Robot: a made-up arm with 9 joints. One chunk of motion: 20 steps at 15 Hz.
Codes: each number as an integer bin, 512 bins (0 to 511) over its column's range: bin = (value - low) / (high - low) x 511, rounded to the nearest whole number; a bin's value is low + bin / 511 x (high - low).
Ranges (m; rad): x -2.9..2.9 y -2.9..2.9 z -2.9..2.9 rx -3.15..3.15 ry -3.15..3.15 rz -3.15..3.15
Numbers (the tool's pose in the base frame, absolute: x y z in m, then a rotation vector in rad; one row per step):
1: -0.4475 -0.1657 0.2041 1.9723 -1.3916 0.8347
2: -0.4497 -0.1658 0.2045 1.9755 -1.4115 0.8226
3: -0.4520 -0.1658 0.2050 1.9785 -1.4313 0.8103
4: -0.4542 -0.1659 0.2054 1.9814 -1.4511 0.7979
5: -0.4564 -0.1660 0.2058 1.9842 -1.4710 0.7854
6: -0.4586 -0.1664 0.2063 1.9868 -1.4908 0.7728
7: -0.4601 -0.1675 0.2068 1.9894 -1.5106 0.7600
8: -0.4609 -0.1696 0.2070 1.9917 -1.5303 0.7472
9: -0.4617 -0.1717 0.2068 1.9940 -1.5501 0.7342
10: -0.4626 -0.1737 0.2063 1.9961 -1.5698 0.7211
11: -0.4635 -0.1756 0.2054 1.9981 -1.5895 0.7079
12: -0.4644 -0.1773 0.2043 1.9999 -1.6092 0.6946
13: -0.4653 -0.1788 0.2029 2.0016 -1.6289 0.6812
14: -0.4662 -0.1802 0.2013 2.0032 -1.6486 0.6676
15: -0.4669 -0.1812 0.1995 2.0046 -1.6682 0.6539
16: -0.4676 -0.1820 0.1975 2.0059 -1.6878 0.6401
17: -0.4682 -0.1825 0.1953 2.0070 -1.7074 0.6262
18: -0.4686 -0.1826 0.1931 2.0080 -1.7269 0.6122
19: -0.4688 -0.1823 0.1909 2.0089 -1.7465 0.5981
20: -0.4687 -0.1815 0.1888 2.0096 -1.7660 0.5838
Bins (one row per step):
1: 216 241 273 415 143 323
2: 216 241 274 416 141 322
3: 216 241 274 416 139 321
4: 215 241 274 416 138 320
5: 215 241 274 416 136 319
6: 215 241 274 417 135 318
7: 215 241 274 417 133 317
8: 215 241 274 417 131 316
9: 215 240 274 417 130 315
10: 215 240 274 417 128 314
11: 215 240 274 418 127 313
12: 215 240 273 418 125 312
13: 215 240 273 418 123 311
14: 214 240 273 418 122 310
15: 214 240 273 418 120 309
16: 214 239 273 418 119 307
17: 214 239 273 418 117 306
18: 214 239 273 418 115 305
19: 214 239 272 418 114 304
20: 214 240 272 419 112 303

